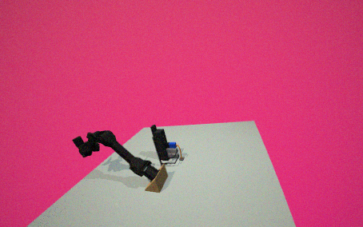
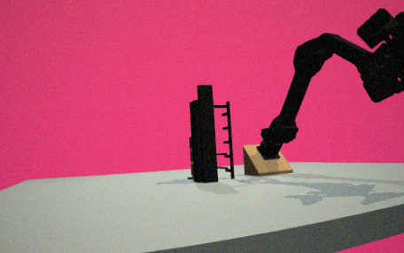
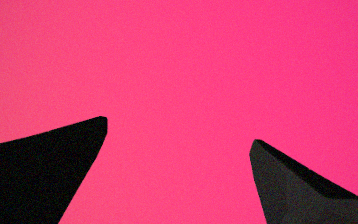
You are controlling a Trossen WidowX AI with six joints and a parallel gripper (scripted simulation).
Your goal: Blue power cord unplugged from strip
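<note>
The blue plug is 6 cm ahead of my gripper tip, 66 cm to the right of it and 9 cm below it.
</note>
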